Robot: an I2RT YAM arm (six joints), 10 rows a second.
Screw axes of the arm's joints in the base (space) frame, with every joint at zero. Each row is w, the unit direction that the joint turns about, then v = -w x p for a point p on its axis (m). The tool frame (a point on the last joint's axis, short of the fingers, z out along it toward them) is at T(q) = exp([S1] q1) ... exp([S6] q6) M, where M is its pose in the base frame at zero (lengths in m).
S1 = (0, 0, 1, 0.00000, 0.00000, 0.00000)
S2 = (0, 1, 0, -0.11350, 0.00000, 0.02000)
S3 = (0, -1, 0, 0.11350, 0.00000, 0.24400)
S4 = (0, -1, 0, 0.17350, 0.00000, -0.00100)
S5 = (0, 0, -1, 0.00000, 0.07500, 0.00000)
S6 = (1, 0, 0, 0.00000, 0.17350, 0.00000)
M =
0 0 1 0.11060
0 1 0 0.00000
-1 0 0 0.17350
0 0 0 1
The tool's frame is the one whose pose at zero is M.
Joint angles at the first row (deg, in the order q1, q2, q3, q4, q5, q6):
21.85 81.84 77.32 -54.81 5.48 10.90
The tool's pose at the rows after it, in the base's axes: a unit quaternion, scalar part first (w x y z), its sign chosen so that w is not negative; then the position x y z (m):
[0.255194 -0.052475 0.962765 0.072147 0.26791 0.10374 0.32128]
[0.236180 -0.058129 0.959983 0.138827 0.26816 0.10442 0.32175]
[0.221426 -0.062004 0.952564 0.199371 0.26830 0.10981 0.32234]
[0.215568 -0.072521 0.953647 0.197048 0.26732 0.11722 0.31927]
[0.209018 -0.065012 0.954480 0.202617 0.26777 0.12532 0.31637]
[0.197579 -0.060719 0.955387 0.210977 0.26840 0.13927 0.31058]
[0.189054 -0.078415 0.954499 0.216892 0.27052 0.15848 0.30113]
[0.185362 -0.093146 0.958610 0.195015 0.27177 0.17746 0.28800]
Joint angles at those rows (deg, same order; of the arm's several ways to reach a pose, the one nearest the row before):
21.32 81.80 77.32 -54.78 1.23 14.74
20.40 81.80 77.30 -54.41 -7.07 15.44
20.56 81.95 77.19 -53.19 -14.00 17.15
22.04 82.50 77.10 -53.14 -13.52 17.17
23.49 83.24 77.10 -52.47 -13.37 19.46
25.87 84.64 77.08 -51.31 -13.34 22.33
28.86 86.93 77.08 -49.19 -13.34 23.18
32.03 89.65 77.08 -47.77 -10.20 23.64

